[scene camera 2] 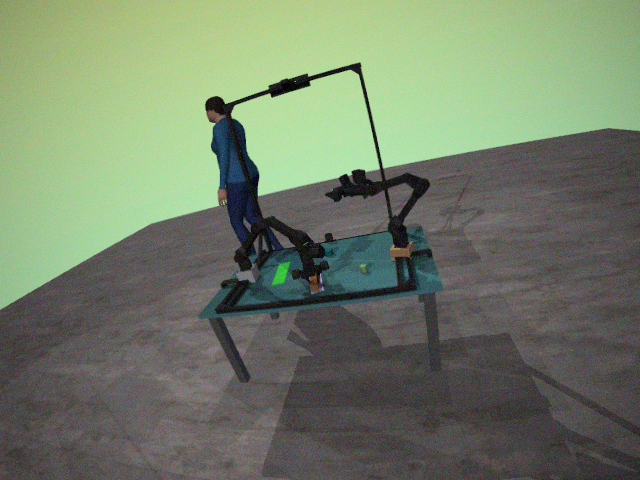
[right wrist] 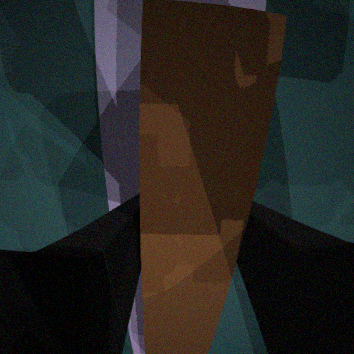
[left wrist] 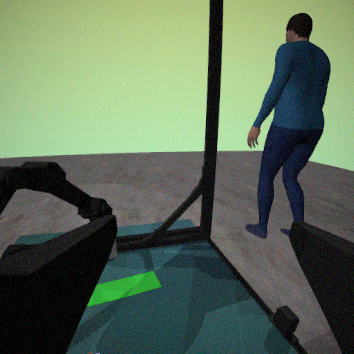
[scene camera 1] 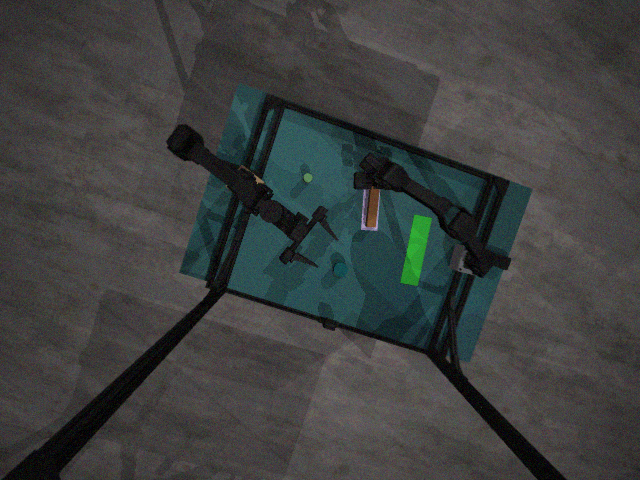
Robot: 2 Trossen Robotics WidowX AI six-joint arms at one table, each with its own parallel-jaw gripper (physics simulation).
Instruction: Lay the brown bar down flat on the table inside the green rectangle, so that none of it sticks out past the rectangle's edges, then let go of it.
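Places are measured from the left arm's base along level axes (x ahead, y left, z up), in centimetres.
Where they show: left gripper, fingertip midpoint: [scene camera 2: 328, 191] [left wrist: 203, 226] [scene camera 1: 328, 253]; right gripper, fingertip midpoint: [right wrist: 185, 200] [scene camera 1: 373, 183]; left arm's base at its link origin: [scene camera 2: 401, 245]; right arm's base at its link origin: [scene camera 2: 246, 268] [scene camera 1: 473, 261].
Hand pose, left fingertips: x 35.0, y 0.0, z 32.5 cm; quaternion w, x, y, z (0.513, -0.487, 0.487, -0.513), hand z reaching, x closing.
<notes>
Things, the pixels of their top centre, and the offset from my left fingertips. "spot": a spot on its surface instead. Level surfaces: height alone.
- brown bar at its top centre: [right wrist: 179, 328] [scene camera 1: 374, 196] [scene camera 2: 313, 274] dy +26.6, dx +5.3, dz -35.8 cm
- lilac tray-like holder at a spot on its surface: [scene camera 1: 369, 226] spot: dy +16.4, dx +11.0, dz -35.8 cm
- green rectangle at a spot on its surface: [left wrist: 130, 288] spot: dy +15.3, dx +33.6, dz -39.0 cm
- small light green cylinder at its top centre: [scene camera 1: 307, 177] [scene camera 2: 362, 265] dy +16.3, dx -18.7, dz -35.8 cm
- teal cylinder at its top centre: [scene camera 1: 340, 269] dy -3.3, dx +12.6, dz -36.1 cm
- teal table at its surface level: dz -39.1 cm
The brown bar [scene camera 1: 372, 207] [scene camera 2: 314, 283] [right wrist: 185, 200] lies lengthwise over a lilac tray-like holder [scene camera 1: 369, 228] [right wrist: 106, 35], shifted toward its right side in scene camera 1. My right gripper [scene camera 2: 313, 275] [right wrist: 185, 200] is shut on the bar, with a finger at each side; how high the bar is above the holder is unclear. In scene camera 1 its fingertips are hidden under the wrist. The green rectangle [scene camera 1: 416, 250] [scene camera 2: 281, 273] [left wrist: 130, 288] lies on the table, right of the bar in scene camera 1. My left gripper [scene camera 1: 327, 253] [scene camera 2: 331, 195] [left wrist: 203, 226] is open and empty, raised above the table.
A small light green cylinder [scene camera 1: 307, 177] [scene camera 2: 363, 268] and a teal cylinder [scene camera 1: 339, 268] stand on the teal table [scene camera 1: 478, 310]. Black frame rails [scene camera 1: 356, 126] border the work area. A person in blue [scene camera 2: 230, 149] [left wrist: 300, 90] stands beyond the table.
</notes>
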